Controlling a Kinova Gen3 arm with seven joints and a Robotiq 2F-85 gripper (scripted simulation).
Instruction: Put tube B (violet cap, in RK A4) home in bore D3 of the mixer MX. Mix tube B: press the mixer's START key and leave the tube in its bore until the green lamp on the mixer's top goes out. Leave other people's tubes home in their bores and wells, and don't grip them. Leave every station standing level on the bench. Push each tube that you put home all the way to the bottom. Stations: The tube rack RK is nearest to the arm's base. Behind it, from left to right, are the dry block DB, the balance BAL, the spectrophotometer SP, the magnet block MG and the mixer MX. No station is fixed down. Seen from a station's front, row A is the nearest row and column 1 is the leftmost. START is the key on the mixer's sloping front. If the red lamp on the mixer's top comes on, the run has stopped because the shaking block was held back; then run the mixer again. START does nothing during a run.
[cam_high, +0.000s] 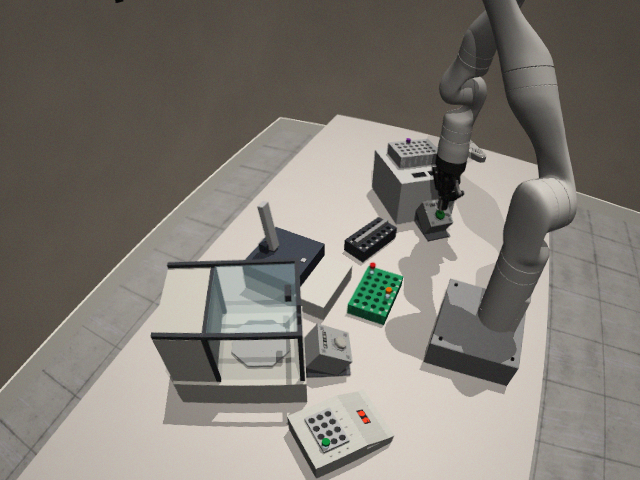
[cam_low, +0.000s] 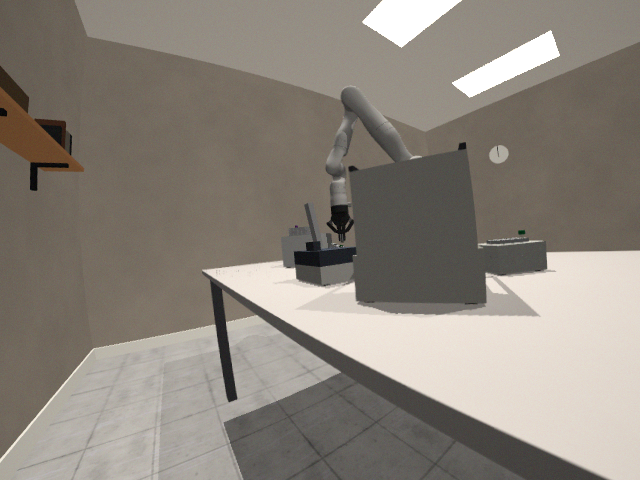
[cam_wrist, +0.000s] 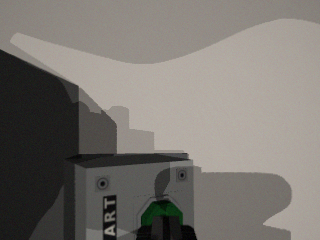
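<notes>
My gripper is now 4 cm above the green start key. Round my hand: shaking block (12 cm ahead, 13 cm to the right, 5 cm above); then red-capped tube (10 cm ahead, 23 cm to the left, 8 cm below); then black magnet block (15 cm ahead, 11 cm to the left, 9 cm below).
</notes>
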